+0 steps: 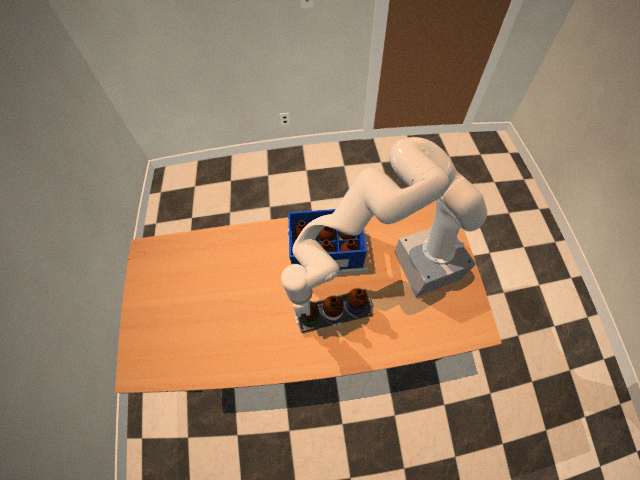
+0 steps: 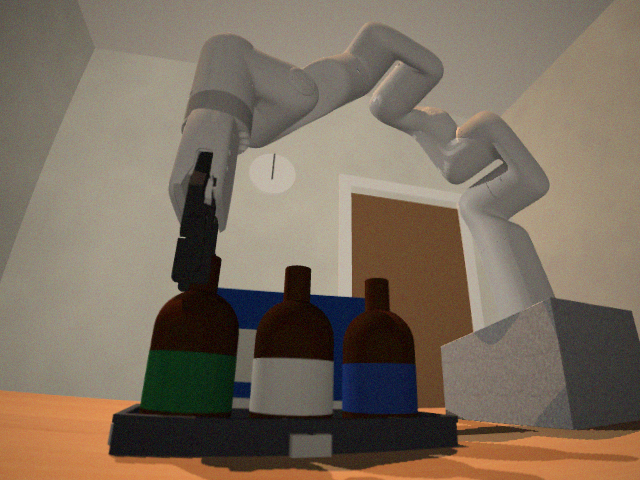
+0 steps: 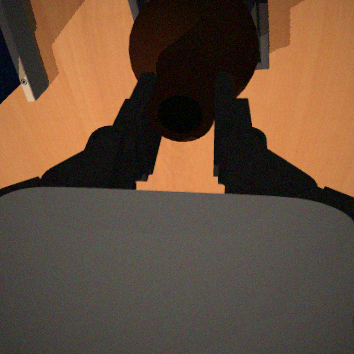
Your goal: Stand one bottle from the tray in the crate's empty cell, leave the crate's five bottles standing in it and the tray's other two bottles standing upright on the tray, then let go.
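Frame: origin at the arm's base, x back, y right, z up, level; metres.
Seen in the pictures: gripper, fingertip midpoint: [image 2: 192, 287] [image 3: 187, 98]; arm's base, origin of the base link: [image 1: 438, 250] [image 2: 535, 330].
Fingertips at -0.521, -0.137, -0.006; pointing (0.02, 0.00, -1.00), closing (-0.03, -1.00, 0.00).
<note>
Pixels of each thing's top centre, then the offset from my fingertips to it, as dx, dy, dz. Level surfaces: height alone.
- green-labelled bottle, middle of its top: [image 3: 179, 115] [image 2: 207, 257] [image 1: 307, 305] +0.010, +0.000, +0.030
- white-labelled bottle, middle of its top: [image 2: 298, 269] [image 1: 333, 300] +0.099, +0.005, +0.030
- blue-labelled bottle, middle of its top: [image 2: 376, 280] [image 1: 359, 292] +0.189, +0.020, +0.030
- wooden table, its level: dz -0.130
The green-labelled bottle [image 1: 311, 317] [image 2: 190, 382] [image 3: 200, 35] stands upright at the left end of the dark tray [image 1: 351, 321] [image 2: 206, 438]. My gripper [image 2: 193, 279] [image 3: 187, 98] is shut on its neck, one finger on each side. The white-labelled bottle [image 1: 333, 307] [image 2: 292, 384] stands mid-tray, and the blue-labelled bottle [image 1: 357, 299] [image 2: 379, 387] stands at the right end. The blue crate [image 1: 356, 261] [image 2: 241, 310] stands behind the tray, with brown bottles standing in its cells. My arm hides part of the crate, and its empty cell cannot be made out.
The wooden table [image 1: 206, 310] carries everything. The robot's grey base block [image 1: 436, 273] [image 2: 506, 366] stands to the right of the crate and tray. My arm arches over the crate. The crate's raised walls lie between the tray and the far table edge.
</note>
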